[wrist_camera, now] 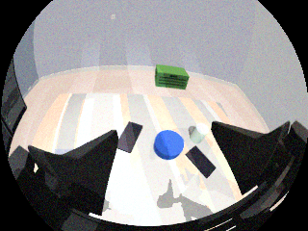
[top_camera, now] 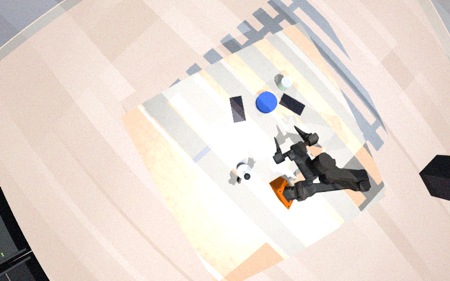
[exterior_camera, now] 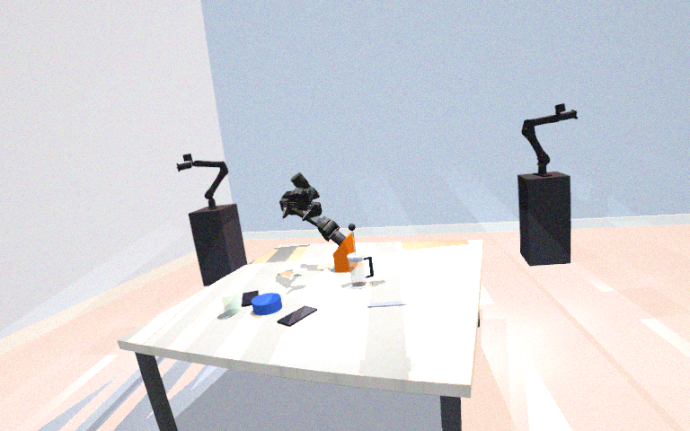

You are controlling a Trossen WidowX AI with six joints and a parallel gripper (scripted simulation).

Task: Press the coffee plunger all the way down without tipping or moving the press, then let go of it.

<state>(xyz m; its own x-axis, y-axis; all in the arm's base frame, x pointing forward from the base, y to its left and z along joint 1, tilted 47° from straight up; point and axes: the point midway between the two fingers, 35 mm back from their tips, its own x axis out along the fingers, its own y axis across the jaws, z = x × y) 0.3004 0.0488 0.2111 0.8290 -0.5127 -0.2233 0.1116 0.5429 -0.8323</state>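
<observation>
Right now the coffee press is 80 mm behind my gripper tip, 250 mm to the left of it and 200 mm below it. Round my gripper tip: thin pale strip 140 mm ahead, 380 mm to the left, 330 mm below.
</observation>
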